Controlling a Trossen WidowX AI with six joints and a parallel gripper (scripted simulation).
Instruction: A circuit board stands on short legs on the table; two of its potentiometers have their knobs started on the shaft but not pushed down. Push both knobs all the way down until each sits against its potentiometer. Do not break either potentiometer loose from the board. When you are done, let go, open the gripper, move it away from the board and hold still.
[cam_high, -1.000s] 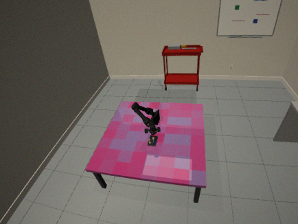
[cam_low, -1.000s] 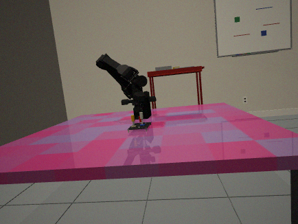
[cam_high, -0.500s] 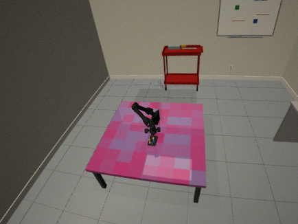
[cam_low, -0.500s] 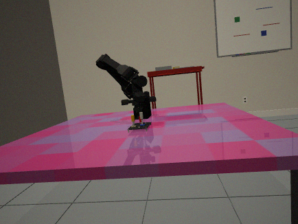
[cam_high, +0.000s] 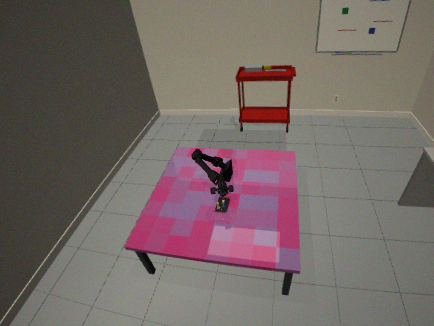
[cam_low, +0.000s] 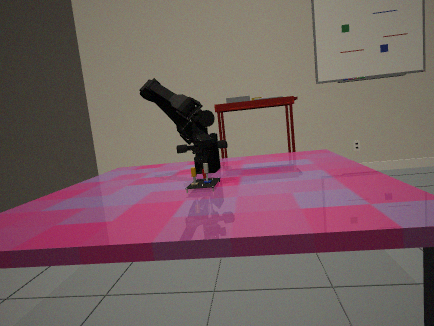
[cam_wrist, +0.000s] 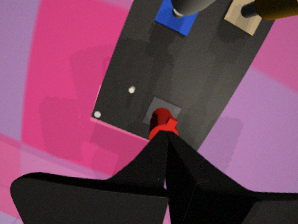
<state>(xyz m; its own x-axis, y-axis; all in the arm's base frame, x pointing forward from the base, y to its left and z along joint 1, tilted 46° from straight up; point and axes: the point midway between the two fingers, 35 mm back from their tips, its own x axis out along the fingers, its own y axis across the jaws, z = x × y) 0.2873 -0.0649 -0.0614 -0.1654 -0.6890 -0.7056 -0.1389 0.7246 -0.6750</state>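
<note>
My gripper tip is 10 mm above the red knob.
</note>
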